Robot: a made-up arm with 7 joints.
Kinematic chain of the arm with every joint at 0, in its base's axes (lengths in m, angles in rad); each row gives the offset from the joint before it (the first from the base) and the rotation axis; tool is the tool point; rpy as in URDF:
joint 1: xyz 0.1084 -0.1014 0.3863 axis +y
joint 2: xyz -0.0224 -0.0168 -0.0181 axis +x
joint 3: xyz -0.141 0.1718 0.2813 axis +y
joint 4: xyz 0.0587 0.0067 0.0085 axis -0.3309 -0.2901 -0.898
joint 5: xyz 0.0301 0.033 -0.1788 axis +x
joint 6: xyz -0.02 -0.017 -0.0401 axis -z
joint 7: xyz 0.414 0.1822 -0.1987 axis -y
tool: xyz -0.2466 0.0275 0.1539 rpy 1.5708 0 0
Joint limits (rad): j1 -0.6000..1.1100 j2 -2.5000..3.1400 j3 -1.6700..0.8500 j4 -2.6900..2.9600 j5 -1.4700..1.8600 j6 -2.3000..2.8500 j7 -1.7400..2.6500
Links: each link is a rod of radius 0.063 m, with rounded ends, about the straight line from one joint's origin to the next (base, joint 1, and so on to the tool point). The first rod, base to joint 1, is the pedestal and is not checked.
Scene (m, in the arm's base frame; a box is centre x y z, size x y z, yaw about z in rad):
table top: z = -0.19
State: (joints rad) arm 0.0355 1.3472 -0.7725 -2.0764 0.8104 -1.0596 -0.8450
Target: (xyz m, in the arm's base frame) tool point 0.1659 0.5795 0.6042
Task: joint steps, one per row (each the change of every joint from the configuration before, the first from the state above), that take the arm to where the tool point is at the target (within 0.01 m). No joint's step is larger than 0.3 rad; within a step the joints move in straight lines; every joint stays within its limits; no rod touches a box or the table.
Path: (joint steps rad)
1: 0.0930 -0.1614 -0.1542 0.1659 -0.2456 0.0623 -0.1790
2: 0.0929 -0.1614 -0.1542 0.1659 -0.2456 0.0623 -0.1790
3: 0.0930 -0.1614 -0.1542 0.1659 -0.2456 0.0622 -0.1790
4: 0.0930 -0.1614 -0.1542 0.1658 -0.2456 0.0623 -0.1790
5: 0.0930 -0.1614 -0.1542 0.1659 -0.2456 0.0623 -0.1790

